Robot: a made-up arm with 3 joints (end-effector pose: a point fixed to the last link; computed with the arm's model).
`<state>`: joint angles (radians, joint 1 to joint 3).
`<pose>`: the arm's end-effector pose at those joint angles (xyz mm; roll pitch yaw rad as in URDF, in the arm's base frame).
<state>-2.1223 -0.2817 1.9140</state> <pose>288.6 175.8 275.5 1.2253 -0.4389 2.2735</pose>
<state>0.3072 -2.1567 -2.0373</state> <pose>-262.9 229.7 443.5 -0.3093 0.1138 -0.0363</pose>
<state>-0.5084 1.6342 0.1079</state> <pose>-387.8 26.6 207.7 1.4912 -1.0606 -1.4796</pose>
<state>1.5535 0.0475 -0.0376</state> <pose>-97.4 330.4 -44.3 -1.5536 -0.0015 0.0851</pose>
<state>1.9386 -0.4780 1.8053</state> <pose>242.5 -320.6 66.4 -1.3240 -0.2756 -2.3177</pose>
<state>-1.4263 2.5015 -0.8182</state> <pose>7.8 177.7 125.2 1.7130 0.0255 2.9653</pose>
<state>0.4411 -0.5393 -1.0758</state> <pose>-336.7 184.5 206.7 -0.5023 -0.4805 0.2487</pose>
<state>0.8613 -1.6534 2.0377</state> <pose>-398.1 -222.0 -272.4 -2.2028 -0.3472 2.7066</pose>
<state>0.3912 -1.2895 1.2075</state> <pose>74.0 -37.8 -303.8 -2.6652 0.5889 -2.8625</pose>
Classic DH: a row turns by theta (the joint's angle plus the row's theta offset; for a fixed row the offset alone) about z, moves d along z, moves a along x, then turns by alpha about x. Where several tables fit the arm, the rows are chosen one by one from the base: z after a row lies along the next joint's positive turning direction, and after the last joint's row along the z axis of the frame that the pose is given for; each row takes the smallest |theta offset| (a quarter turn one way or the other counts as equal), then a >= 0, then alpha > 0; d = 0 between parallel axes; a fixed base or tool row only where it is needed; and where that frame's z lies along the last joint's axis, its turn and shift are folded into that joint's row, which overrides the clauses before.
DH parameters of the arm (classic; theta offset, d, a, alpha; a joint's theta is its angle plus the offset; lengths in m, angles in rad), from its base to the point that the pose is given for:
base (fixed): -1.5708 0.05 0 1.5708
joint 1: 1.5708 0.11 0.06 1.5708
joint 2: 0.6435 0 -0.15 3.1416
joint 3: -0.9273 0.1 0.05 -1.5708
tool (fixed): 3.1416 0.39 0 0

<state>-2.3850 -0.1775 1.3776</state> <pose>346.6 -60.4 131.7 1.5874 -0.8141 1.5479</pose>
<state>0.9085 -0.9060 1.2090</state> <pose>210.6 -130.9 -178.9 -1.9545 0.5540 -2.2253</pose>
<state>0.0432 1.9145 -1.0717</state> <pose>-38.3 90.9 -162.0 -3.0979 -0.1552 3.1348</pose>
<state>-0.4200 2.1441 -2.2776</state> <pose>330.0 35.5 215.7 2.1414 1.0650 2.2037</pose>
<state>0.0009 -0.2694 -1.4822</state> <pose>-438.0 100.0 60.1 -0.0026 -1.2128 0.0025</pose>
